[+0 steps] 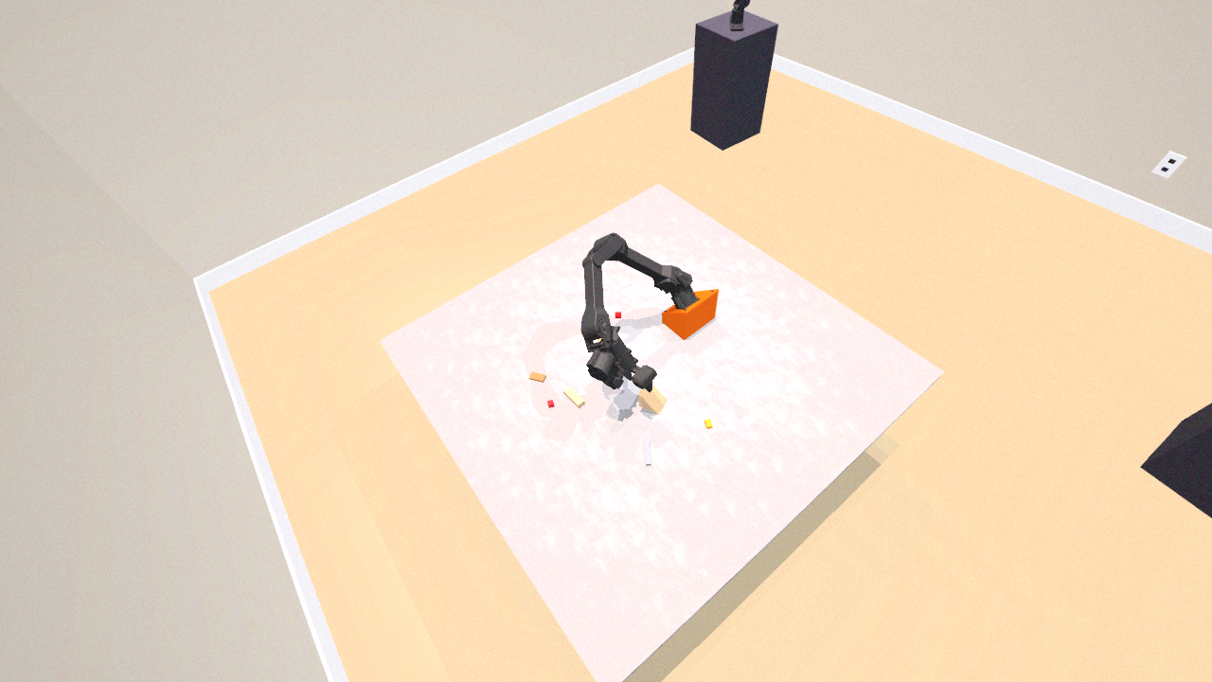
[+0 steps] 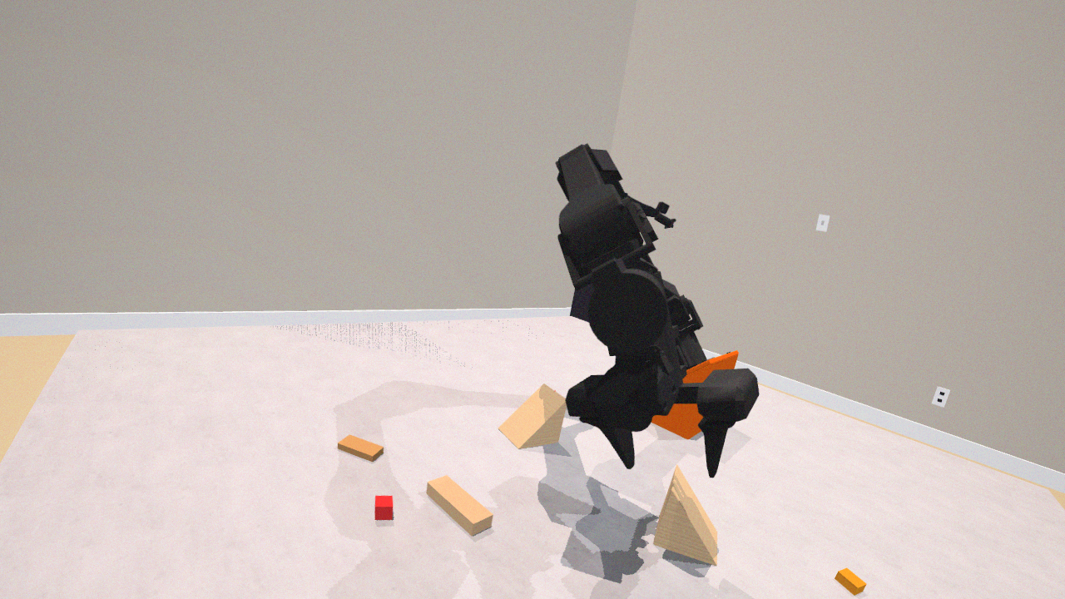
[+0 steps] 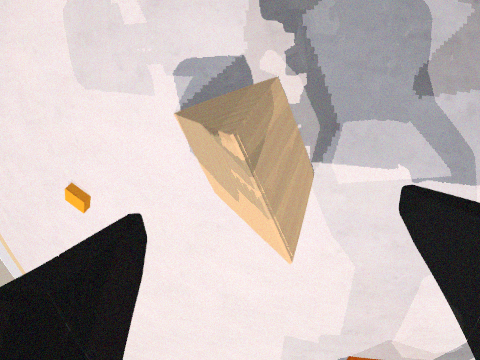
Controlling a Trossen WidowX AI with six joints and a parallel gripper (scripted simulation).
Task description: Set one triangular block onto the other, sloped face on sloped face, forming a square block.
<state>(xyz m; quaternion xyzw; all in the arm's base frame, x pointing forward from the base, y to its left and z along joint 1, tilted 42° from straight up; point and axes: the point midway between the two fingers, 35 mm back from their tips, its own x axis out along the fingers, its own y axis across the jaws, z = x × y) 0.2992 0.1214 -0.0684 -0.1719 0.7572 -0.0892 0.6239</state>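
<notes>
Right now the small orange block is 190 mm to the left of my gripper tip, 100 mm behind it and 70 mm below it. Round my gripper tip: red cube 240 mm ahead, 140 mm to the right, 60 mm below; then long tan block 170 mm ahead, 120 mm to the right, 60 mm below.
</notes>
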